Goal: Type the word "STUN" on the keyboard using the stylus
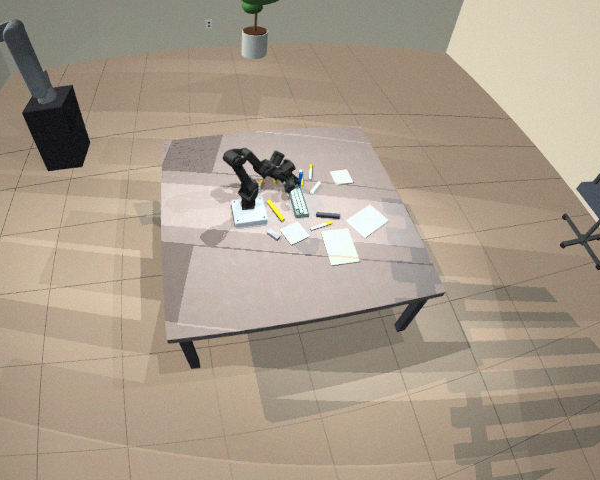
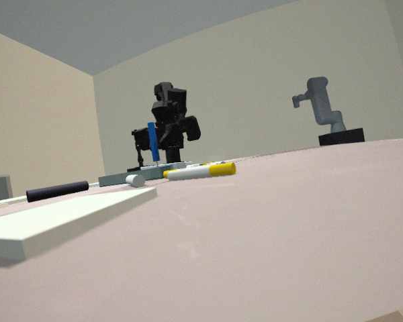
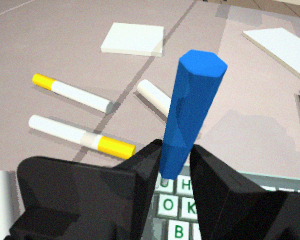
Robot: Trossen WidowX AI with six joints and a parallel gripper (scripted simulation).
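Right now the grey block is 40 mm behind my gripper tip, 60 mm to the left of it and 70 mm below it. Also, from my gripper tip: white cylinder 90 mm ahead, 10 mm to the left, 60 mm below; then yellow marker 140 mm behind, 140 mm to the right, 60 mm below; then stylus 20 mm below.
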